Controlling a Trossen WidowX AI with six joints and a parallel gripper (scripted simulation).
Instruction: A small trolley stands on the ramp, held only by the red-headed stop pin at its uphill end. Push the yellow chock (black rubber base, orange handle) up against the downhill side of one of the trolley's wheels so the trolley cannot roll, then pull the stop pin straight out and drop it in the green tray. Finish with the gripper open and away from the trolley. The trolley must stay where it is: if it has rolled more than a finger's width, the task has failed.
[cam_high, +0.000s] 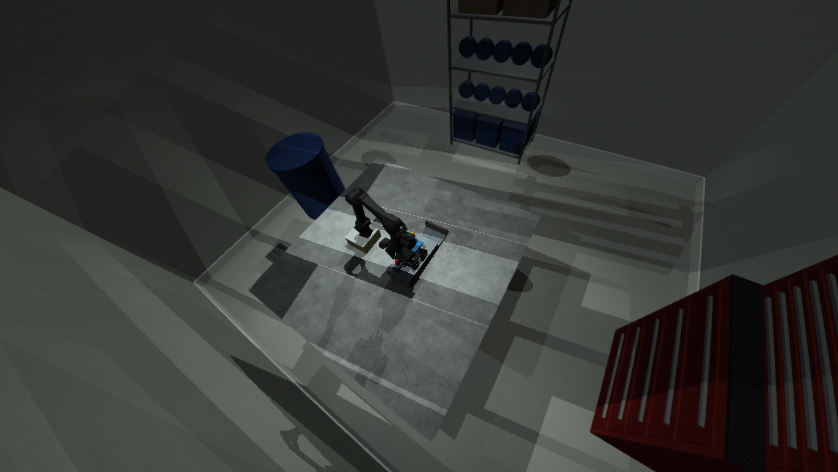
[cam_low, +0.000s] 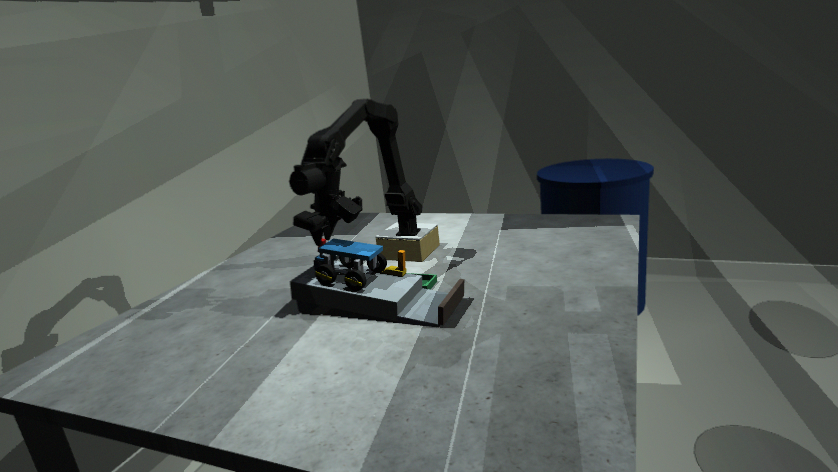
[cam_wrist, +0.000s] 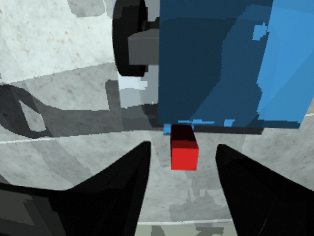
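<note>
My gripper tip is now 3 cm above the red-headed stop pin and 1 cm to the left of it. Also, from my gripper tip: trolley 9 cm to the left, 4 cm below, 3 cm ahead; then green tray 20 cm to the left, 16 cm below, 7 cm behind; then yellow chock 18 cm to the left, 7 cm below, 1 cm behind.
</note>
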